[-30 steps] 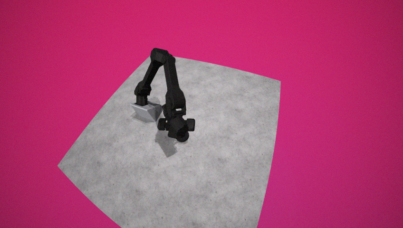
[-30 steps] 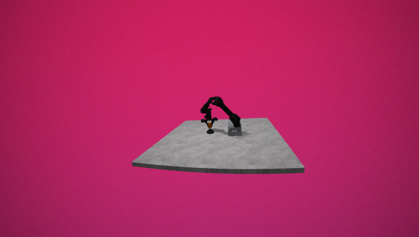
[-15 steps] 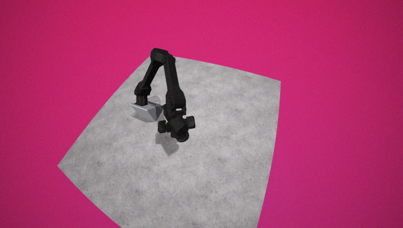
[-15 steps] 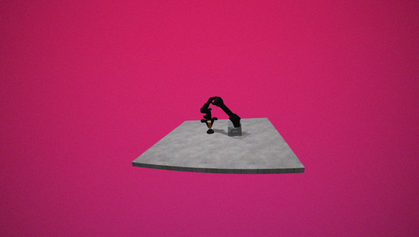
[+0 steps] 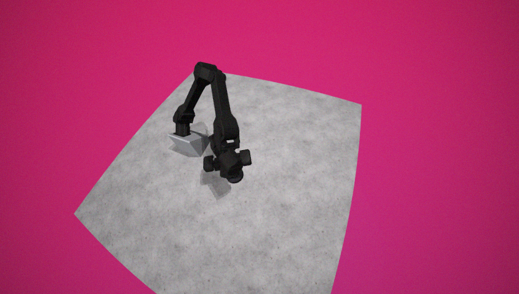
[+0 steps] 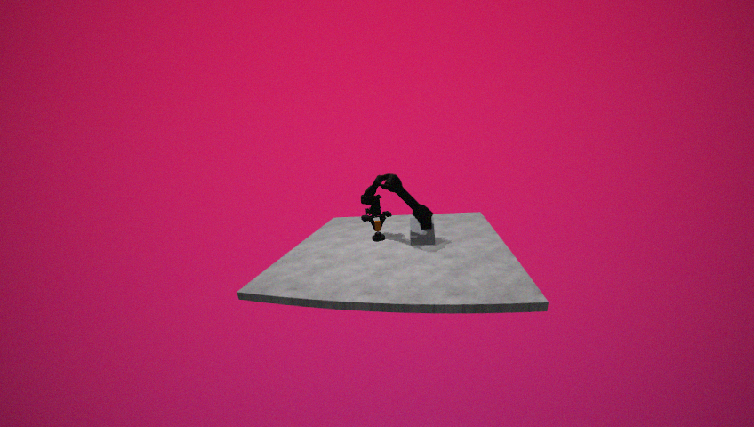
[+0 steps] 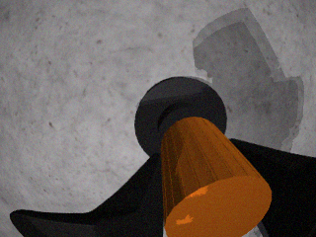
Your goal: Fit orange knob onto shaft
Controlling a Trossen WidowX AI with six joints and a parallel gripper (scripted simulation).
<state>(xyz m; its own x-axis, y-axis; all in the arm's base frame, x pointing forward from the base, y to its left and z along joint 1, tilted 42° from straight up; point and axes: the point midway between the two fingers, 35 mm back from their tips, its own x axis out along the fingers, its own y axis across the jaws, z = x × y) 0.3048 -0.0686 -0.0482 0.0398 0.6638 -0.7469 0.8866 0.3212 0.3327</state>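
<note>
My gripper tip is now 3 cm below the orange knob. From my gripper tip the other things lie so: round dark pedestal (4 cm below).
</note>
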